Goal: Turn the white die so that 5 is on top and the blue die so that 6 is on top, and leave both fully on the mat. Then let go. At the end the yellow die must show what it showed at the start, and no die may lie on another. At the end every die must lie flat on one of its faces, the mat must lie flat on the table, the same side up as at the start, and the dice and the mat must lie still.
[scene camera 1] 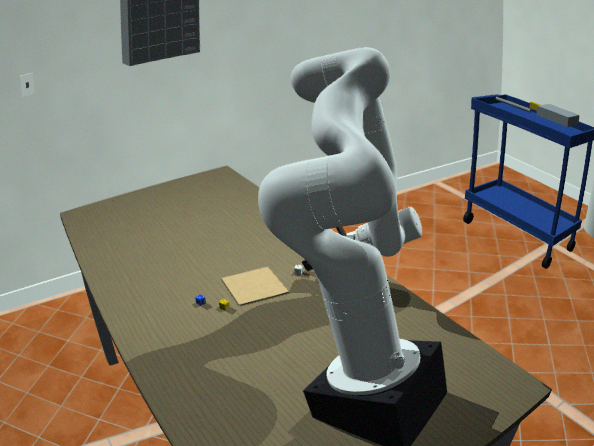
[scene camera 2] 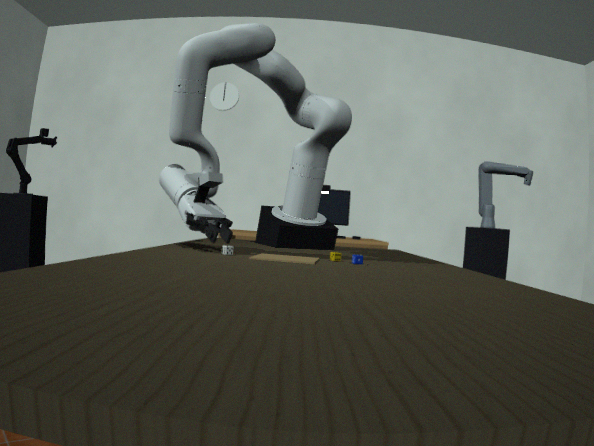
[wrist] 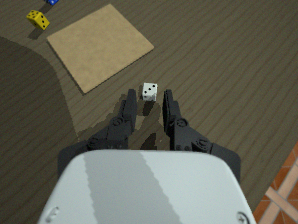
Note:
I see my gripper and a tan mat.
My gripper shows as well in the wrist view.

